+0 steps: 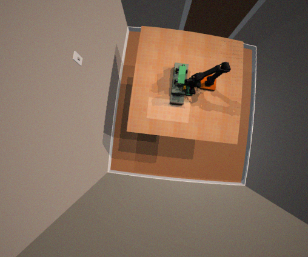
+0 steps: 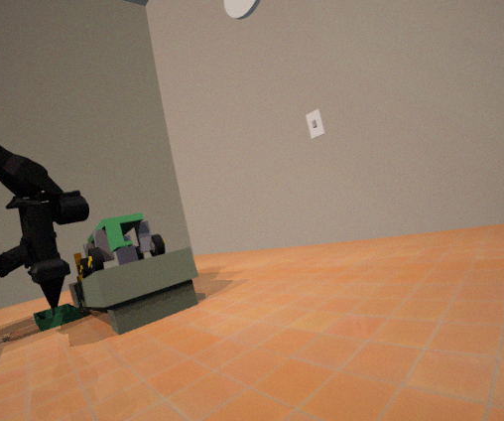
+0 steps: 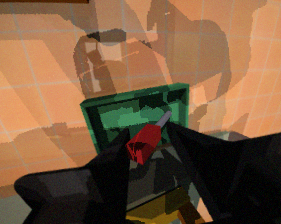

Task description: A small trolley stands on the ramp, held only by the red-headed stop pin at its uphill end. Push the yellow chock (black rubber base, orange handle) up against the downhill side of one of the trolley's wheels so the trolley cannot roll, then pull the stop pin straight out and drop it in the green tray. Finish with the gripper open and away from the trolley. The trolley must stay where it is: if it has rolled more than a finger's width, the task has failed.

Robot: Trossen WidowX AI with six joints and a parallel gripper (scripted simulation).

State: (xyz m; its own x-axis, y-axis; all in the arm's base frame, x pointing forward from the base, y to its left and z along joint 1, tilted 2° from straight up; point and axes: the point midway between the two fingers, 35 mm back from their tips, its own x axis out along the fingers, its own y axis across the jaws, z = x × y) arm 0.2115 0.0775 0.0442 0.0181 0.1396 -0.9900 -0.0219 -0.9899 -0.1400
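The red-headed stop pin lies 1 cm to the left of my gripper tip. The rest, counted from my gripper tip: grey ramp: 12 cm ahead, 11 cm to the right, 2 cm above; then yellow chock: 7 cm ahead, 1 cm to the right, 5 cm above; then green tray: 4 cm below.
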